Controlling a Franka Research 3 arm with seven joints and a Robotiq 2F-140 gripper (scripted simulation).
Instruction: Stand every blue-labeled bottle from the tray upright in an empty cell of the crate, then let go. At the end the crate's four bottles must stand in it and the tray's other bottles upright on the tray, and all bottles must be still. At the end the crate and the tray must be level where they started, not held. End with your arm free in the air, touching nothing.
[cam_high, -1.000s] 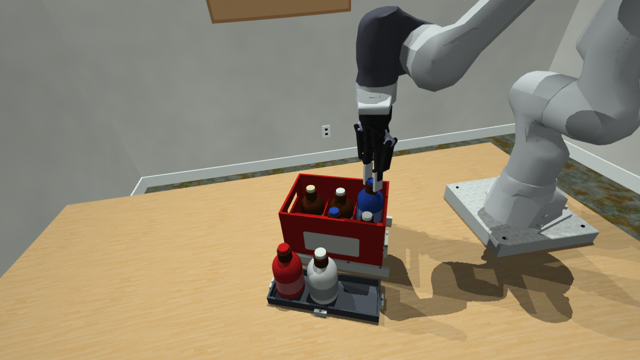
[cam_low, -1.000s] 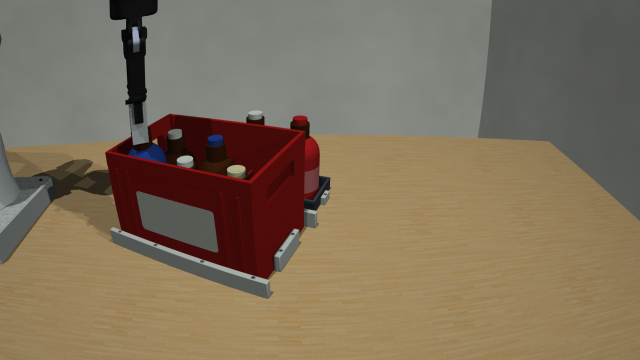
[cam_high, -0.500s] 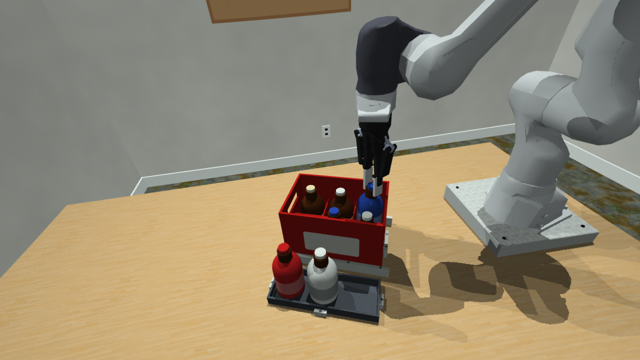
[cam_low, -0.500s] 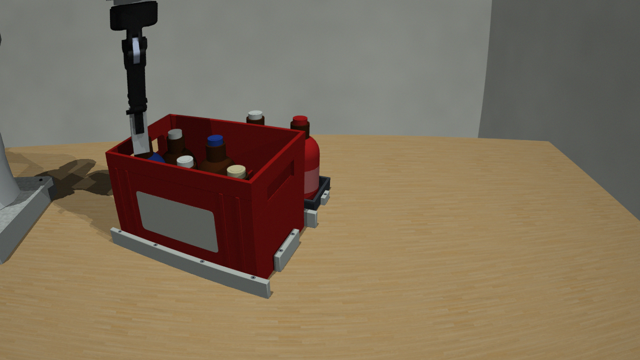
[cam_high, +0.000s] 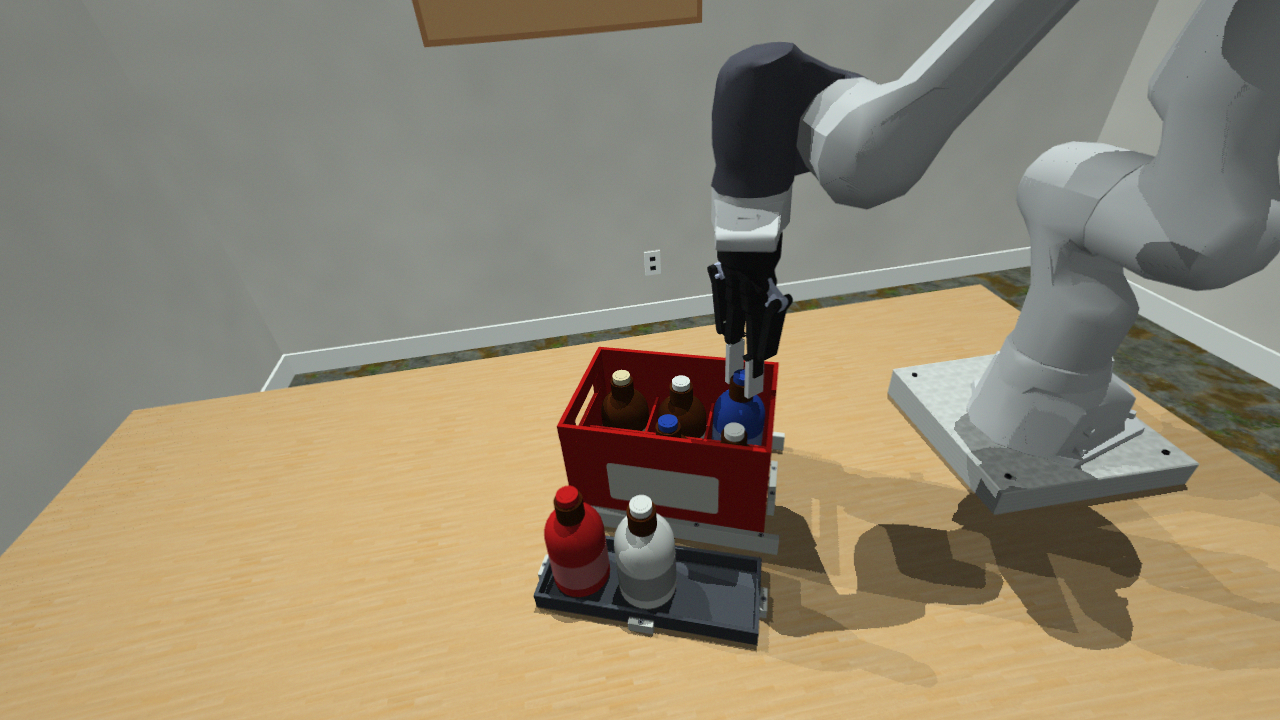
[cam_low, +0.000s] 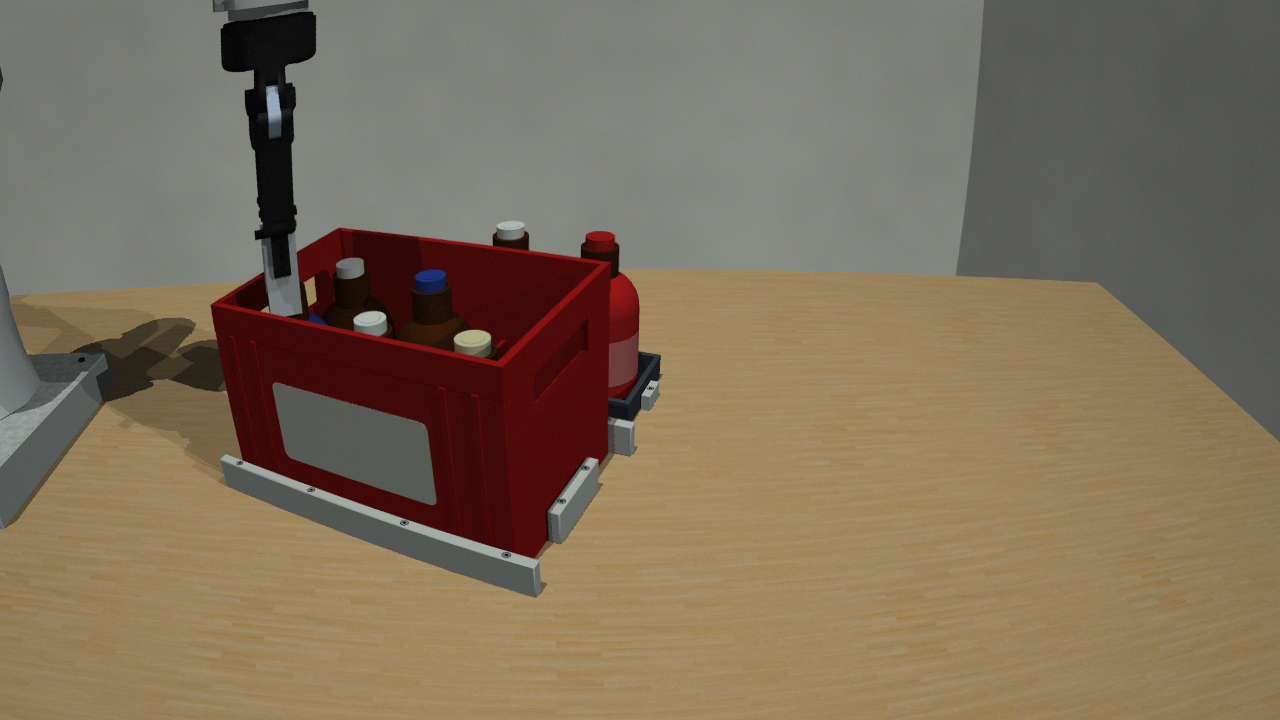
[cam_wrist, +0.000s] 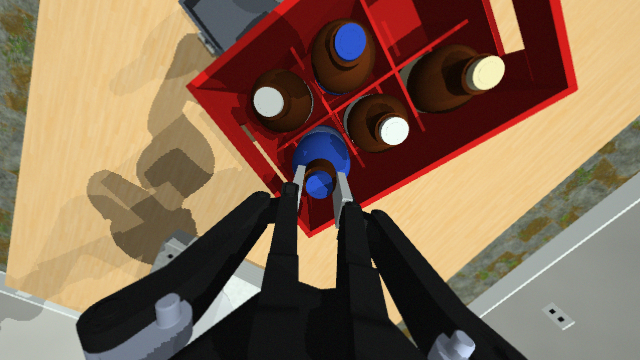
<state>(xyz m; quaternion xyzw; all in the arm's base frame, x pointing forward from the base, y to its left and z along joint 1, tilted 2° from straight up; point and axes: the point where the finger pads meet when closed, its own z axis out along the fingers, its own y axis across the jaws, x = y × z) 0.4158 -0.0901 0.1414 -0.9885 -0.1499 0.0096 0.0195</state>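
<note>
Right now my hand is 90 mm above the blue-labeled bottle and 10 mm short of it. From my hand the other things lie so: dark tray (190 mm ahead, 180 mm below, 160 mm to the left); then white-labeled bottle (190 mm ahead, 150 mm to the left, 110 mm below); then red crate (110 mm below, 100 mm ahead).
</note>
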